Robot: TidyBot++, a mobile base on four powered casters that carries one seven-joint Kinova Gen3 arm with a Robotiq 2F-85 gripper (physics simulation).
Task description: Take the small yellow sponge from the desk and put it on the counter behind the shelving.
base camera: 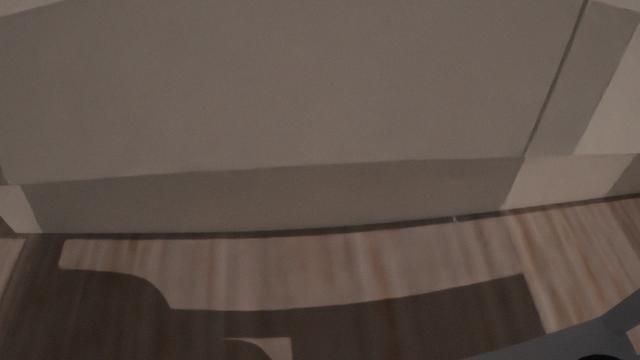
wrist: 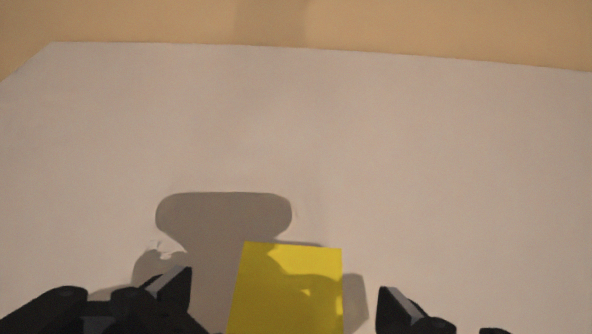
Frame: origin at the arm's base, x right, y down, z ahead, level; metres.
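Seen in the pictures: gripper, fingertip midpoint: (wrist: pixel 284 298).
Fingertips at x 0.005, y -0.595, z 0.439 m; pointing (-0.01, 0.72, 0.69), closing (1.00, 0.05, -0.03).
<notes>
Offsets run from my fingertips to a thing's top centre. "spot": to the spot under its first point. Level surfaces: height alone.
The yellow sponge @[dx +0.001, dy +0.037, dz +0.002 m] (wrist: pixel 287 315) lies on a pale, flat top @[dy +0.082 m] (wrist: pixel 410 150) at the bottom middle of the wrist view; its near end is cut off by the frame's edge. My gripper (wrist: pixel 284 298) is open, with one black finger to each side of the sponge and a gap between each finger and the sponge. The gripper's shadow falls across part of the sponge and the pale top. The sponge does not show in the base camera view. The shelving cannot be made out in either view.
A tan surface (wrist: pixel 350 22) lies beyond the far edge of the pale top. In the base camera view a grey-beige cabinet-like front @[spot: dx -0.003, dy +0.776, dz -0.145 m] (base camera: pixel 300 90) stands close across the view, above a wood-patterned floor @[dy +0.992 m] (base camera: pixel 320 270) with dark shadows. A grey part (base camera: pixel 565 345) shows at the lower right.
</notes>
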